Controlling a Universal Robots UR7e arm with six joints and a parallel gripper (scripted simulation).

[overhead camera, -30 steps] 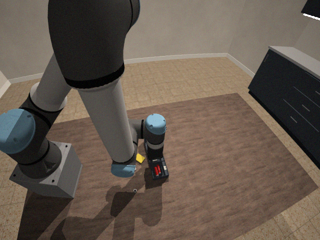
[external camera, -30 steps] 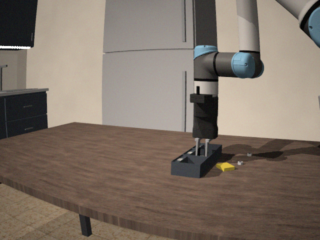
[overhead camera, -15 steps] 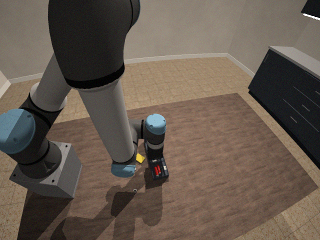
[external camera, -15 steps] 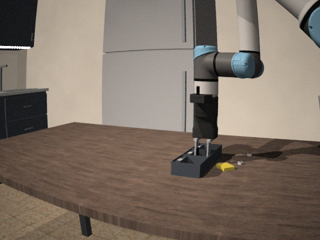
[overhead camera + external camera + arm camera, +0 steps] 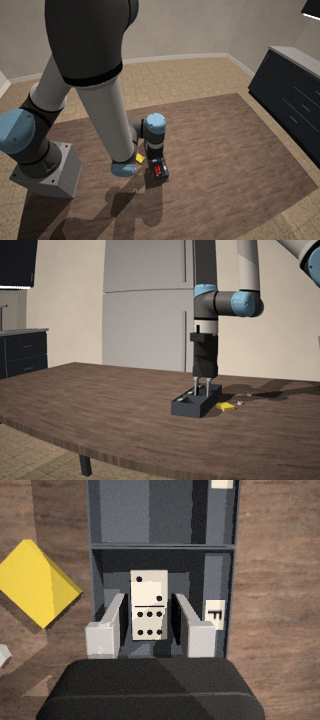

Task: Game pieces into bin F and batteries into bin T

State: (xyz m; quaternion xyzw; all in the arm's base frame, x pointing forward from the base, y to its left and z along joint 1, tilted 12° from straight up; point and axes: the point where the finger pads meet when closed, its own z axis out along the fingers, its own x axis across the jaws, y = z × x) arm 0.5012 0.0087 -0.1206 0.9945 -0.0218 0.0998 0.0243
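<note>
My hand is 10 mm short of the dark three-compartment bin and 20 mm above it. Round my hand: white domino (30 mm below); then battery (10 mm behind, 80 mm to the right, 20 mm below); then yellow block (80 mm behind, 20 mm to the left, 30 mm below).
</note>
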